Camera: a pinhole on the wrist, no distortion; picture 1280 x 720 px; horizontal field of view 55.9 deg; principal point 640.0 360.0 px. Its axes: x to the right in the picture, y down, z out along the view. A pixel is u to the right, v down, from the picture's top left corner.
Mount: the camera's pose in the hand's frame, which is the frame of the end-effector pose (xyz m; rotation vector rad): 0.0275 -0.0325 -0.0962 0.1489 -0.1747 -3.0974
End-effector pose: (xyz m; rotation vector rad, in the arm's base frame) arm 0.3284 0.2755 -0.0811 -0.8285 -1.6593 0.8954
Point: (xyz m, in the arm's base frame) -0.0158 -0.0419 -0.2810
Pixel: 1216.2 424.0
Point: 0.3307 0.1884 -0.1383
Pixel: outside the picture
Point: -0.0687 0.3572 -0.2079
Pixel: 326.4 149.7
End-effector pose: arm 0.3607 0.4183 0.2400 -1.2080 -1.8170 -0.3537
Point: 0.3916 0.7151 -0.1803
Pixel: outside the picture
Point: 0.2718 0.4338 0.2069
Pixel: 776.3 686.9
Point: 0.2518 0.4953 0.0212
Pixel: 1038.7 378.8
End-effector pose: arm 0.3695 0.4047 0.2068 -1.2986 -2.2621 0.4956
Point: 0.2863 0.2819 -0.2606
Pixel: 952.1 134.1
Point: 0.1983 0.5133 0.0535
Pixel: 93.6 330.0
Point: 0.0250 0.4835 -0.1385
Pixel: 279.5 481.3
